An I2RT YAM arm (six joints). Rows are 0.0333 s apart.
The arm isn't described. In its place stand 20 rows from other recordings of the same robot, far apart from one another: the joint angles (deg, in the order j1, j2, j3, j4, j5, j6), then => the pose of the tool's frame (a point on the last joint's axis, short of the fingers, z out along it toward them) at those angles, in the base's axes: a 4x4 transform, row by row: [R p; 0 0 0 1], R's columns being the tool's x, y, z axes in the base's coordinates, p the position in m.
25.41 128.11 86.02 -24.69 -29.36 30.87 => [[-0.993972, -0.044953, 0.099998, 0.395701], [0.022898, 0.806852, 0.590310, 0.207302], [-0.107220, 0.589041, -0.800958, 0.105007], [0, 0, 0, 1]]
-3.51 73.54 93.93 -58.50 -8.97 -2.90 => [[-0.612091, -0.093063, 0.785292, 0.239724], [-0.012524, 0.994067, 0.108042, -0.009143], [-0.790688, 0.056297, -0.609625, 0.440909], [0, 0, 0, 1]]
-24.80 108.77 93.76 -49.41 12.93 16.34 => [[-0.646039, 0.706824, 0.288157, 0.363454], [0.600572, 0.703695, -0.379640, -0.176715], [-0.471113, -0.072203, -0.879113, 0.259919], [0, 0, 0, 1]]
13.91 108.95 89.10 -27.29 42.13 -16.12 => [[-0.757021, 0.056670, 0.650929, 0.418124], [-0.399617, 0.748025, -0.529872, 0.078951], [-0.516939, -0.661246, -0.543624, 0.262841], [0, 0, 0, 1]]
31.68 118.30 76.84 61.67 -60.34 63.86 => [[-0.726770, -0.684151, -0.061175, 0.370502], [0.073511, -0.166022, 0.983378, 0.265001], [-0.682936, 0.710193, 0.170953, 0.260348], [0, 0, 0, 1]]
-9.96 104.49 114.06 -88.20 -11.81 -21.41 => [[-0.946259, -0.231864, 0.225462, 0.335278], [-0.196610, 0.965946, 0.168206, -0.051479], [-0.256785, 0.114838, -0.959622, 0.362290], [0, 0, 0, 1]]
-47.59 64.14 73.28 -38.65 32.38 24.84 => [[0.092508, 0.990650, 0.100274, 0.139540], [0.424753, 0.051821, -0.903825, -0.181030], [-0.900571, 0.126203, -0.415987, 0.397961], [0, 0, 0, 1]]
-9.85 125.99 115.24 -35.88 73.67 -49.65 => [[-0.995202, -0.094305, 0.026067, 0.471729], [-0.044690, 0.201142, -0.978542, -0.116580], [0.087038, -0.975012, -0.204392, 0.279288], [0, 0, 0, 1]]
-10.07 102.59 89.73 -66.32 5.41 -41.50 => [[-0.851199, -0.497390, 0.167524, 0.344315], [-0.518828, 0.845615, -0.125507, -0.064555], [-0.079235, -0.193748, -0.977846, 0.267623], [0, 0, 0, 1]]
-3.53 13.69 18.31 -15.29 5.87 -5.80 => [[-0.200182, 0.142059, 0.969405, 0.109957], [-0.088369, 0.982782, -0.162267, -0.010431], [-0.975766, -0.118148, -0.184181, 0.235263], [0, 0, 0, 1]]
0.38 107.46 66.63 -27.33 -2.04 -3.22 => [[-0.925624, -0.071976, 0.371536, 0.364567], [-0.062275, 0.997333, 0.038062, 0.003685], [-0.373285, 0.012094, -0.927638, 0.148840], [0, 0, 0, 1]]
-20.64 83.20 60.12 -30.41 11.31 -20.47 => [[-0.863734, 0.163078, 0.476832, 0.280574], [-0.041102, 0.920245, -0.389178, -0.113145], [-0.502269, -0.355745, -0.788145, 0.247263], [0, 0, 0, 1]]
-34.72 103.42 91.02 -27.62 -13.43 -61.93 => [[-0.608539, -0.274496, 0.744535, 0.347154], [-0.622476, 0.747040, -0.233355, -0.230501], [-0.492143, -0.605461, -0.625470, 0.306430], [0, 0, 0, 1]]
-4.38 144.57 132.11 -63.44 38.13 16.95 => [[-0.863792, 0.482858, 0.143916, 0.508963], [0.296160, 0.717661, -0.630280, -0.061029], [-0.407618, -0.501808, -0.762913, 0.173340], [0, 0, 0, 1]]
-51.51 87.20 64.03 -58.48 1.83 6.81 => [[-0.518329, 0.852682, 0.065340, 0.168312], [0.842288, 0.522239, -0.133483, -0.213500], [-0.147942, -0.014153, -0.988895, 0.227529], [0, 0, 0, 1]]
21.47 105.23 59.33 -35.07 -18.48 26.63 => [[-0.997929, 0.060253, 0.022512, 0.293526], [0.064321, 0.934740, 0.349463, 0.127572], [0.000013, 0.350187, -0.936680, 0.127615], [0, 0, 0, 1]]
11.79 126.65 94.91 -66.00 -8.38 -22.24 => [[-0.828588, -0.536448, -0.160207, 0.393244], [-0.555466, 0.823487, 0.115439, 0.087382], [0.070002, 0.184641, -0.980310, 0.139224], [0, 0, 0, 1]]
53.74 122.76 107.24 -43.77 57.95 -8.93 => [[-0.475663, -0.248731, 0.843728, 0.297826], [-0.787758, 0.547240, -0.282783, 0.355019], [-0.391385, -0.799163, -0.456241, 0.247903], [0, 0, 0, 1]]
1.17 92.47 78.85 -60.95 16.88 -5.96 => [[-0.964537, -0.042682, 0.260474, 0.312514], [-0.119080, 0.951069, -0.285109, -0.003956], [-0.235559, -0.306015, -0.922424, 0.273705], [0, 0, 0, 1]]
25.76 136.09 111.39 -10.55 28.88 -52.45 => [[-0.296706, -0.427538, 0.853919, 0.497174], [-0.914001, 0.386231, -0.124205, 0.220825], [-0.276708, -0.817335, -0.505367, 0.188026], [0, 0, 0, 1]]
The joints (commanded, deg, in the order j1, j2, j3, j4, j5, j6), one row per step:
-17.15 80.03 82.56 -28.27 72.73 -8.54
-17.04 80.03 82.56 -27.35 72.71 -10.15
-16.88 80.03 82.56 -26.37 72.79 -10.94
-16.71 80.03 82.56 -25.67 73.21 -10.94
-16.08 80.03 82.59 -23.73 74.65 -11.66
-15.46 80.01 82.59 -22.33 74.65 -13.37
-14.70 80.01 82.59 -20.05 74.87 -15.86
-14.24 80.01 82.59 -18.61 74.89 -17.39
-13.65 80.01 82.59 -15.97 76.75 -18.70
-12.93 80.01 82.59 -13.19 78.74 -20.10
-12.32 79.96 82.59 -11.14 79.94 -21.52
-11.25 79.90 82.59 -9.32 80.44 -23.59
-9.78 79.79 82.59 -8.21 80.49 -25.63
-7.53 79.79 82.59 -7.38 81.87 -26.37
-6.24 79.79 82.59 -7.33 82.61 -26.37
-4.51 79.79 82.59 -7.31 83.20 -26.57
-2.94 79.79 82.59 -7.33 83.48 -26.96
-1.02 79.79 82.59 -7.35 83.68 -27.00
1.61 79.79 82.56 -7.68 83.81 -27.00
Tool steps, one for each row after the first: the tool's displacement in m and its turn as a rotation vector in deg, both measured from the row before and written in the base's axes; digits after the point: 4 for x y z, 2 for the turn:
0.0008 0.0003 0.0012 -0.22 0.71 0.33
0.0009 0.0006 0.0013 -0.30 -0.14 0.18
0.0005 0.0007 0.0010 -0.36 -0.62 -0.22
0.0014 0.0027 0.0031 -1.06 -1.02 -0.63
0.0018 0.0028 0.0020 -0.35 0.34 0.78
0.0024 0.0034 0.0032 -0.63 0.30 0.76
0.0014 0.0021 0.0020 -0.37 0.13 0.56
0.0009 0.0026 0.0040 -1.09 -1.14 -1.13
0.0009 0.0033 0.0041 -1.01 -1.21 -1.16
0.0005 0.0030 0.0032 -0.60 -0.59 -0.53
0.0015 0.0053 0.0028 -0.37 0.24 0.62
0.0018 0.0074 0.0021 -0.19 0.84 1.46
0.0023 0.0112 0.0012 -0.25 -0.06 0.89
0.0011 0.0065 0.0001 -0.06 -0.04 0.55
0.0015 0.0087 0.0001 -0.05 0.18 1.14
0.0013 0.0079 0.0000 -0.04 0.41 1.29
0.0014 0.0098 0.0000 -0.02 0.06 1.72
0.0015 0.0134 -0.0006 -0.01 0.36 2.50

